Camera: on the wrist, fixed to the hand. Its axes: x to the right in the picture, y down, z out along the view.
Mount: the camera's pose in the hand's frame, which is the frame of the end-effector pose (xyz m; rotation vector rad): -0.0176 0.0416 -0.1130 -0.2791 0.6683 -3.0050
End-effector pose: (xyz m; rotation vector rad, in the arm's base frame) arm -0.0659 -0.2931 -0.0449 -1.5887 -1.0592 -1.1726
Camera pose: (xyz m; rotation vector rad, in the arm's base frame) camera -0.0557 -0.4143 -0.0484 -1.1569 1.2437 1.5377
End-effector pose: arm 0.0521 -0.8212 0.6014 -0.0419 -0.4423 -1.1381
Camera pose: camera 0.1189 -0.8168 0.4998 -0.5990 -0.4955 2.0536
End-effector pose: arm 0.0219 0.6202 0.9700 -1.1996 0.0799 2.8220
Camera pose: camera 0.1114 0.5692 0.9051 -0.4991 -0.9554 -0.1997
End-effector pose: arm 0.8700 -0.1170 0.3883 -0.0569 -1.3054 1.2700
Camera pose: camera 0.9289 -0.0460 0.3089 0.8453 0.1002 -1.4378
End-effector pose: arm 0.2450 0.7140 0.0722 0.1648 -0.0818 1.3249
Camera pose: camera 0.1965 0.7257 -0.0388 -0.3771 0.4289 -1.6794
